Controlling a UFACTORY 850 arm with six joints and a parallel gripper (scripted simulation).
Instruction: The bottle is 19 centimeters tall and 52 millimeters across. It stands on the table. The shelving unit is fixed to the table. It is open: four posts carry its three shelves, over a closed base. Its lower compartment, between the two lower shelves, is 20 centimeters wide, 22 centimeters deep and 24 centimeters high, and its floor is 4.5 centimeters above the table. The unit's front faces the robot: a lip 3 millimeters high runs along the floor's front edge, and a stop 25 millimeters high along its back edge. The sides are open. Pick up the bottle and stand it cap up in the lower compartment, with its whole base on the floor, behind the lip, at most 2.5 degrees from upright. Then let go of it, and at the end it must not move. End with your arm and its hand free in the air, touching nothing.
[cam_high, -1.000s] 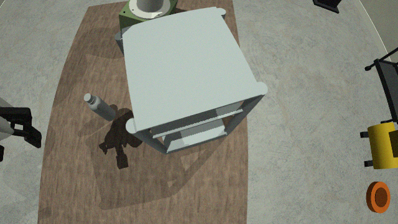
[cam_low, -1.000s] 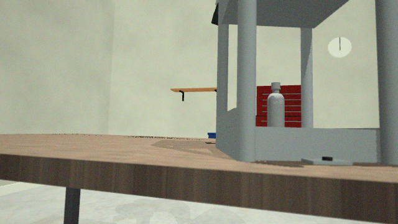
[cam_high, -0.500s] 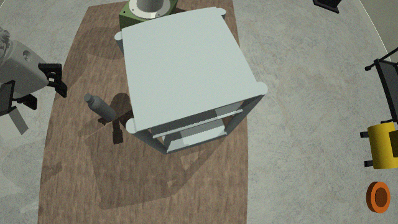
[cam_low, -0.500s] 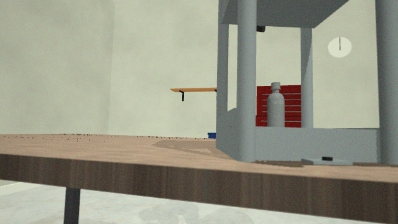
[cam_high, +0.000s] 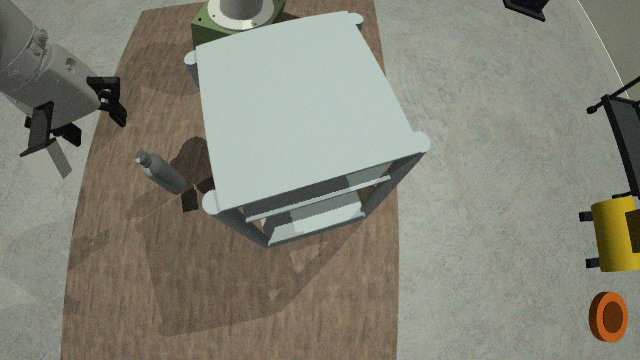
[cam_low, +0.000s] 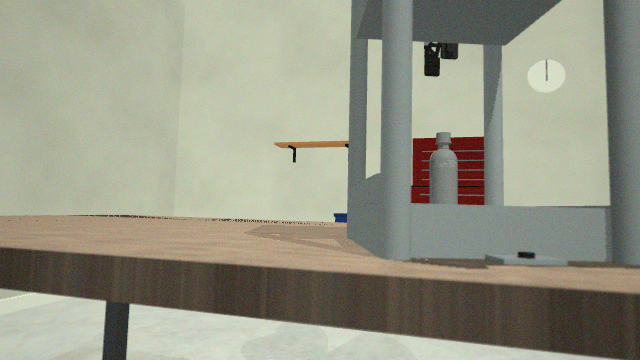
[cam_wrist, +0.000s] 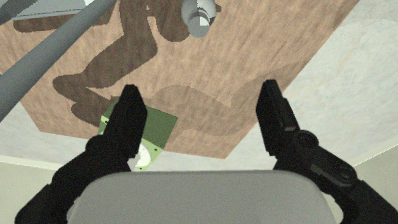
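Right now my hand is 1 cm past the grey bottle and 21 cm above it. The rest, counted from my hand: grey shelving unit (5 cm behind, 31 cm to the left, 14 cm below).
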